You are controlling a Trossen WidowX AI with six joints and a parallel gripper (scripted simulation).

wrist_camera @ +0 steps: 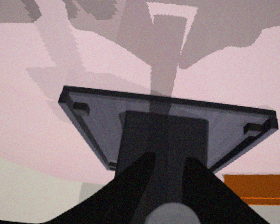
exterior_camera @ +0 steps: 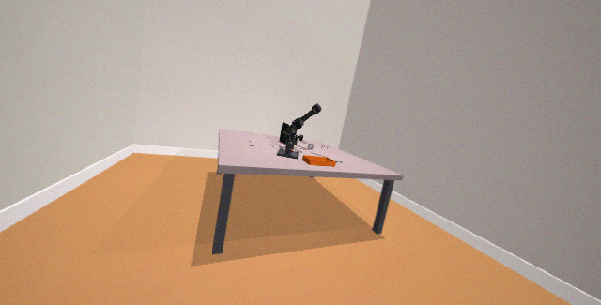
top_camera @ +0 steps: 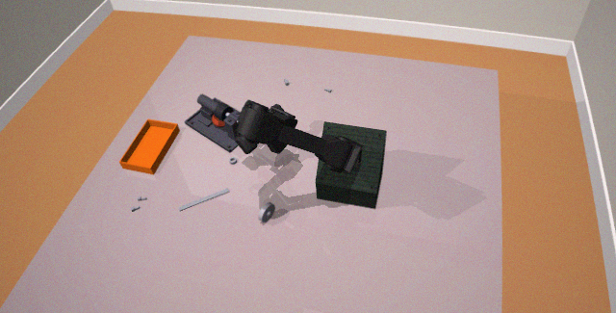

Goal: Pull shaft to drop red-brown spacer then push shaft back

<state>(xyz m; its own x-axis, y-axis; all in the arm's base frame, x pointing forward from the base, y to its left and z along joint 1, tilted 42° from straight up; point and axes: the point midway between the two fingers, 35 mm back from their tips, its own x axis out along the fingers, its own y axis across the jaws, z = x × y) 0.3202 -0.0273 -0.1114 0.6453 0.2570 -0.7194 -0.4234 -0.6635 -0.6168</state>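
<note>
My gripper tip is 50 mm short of the grey shaft, 20 mm to the left of it and 30 mm below it. Round my gripper tip: orange tray: 340 mm ahead, 90 mm to the left, 40 mm below; red-brown spacer: 140 mm ahead, 70 mm to the right, 30 mm below; small pin: 70 mm behind, 130 mm to the right, 50 mm below.
</note>
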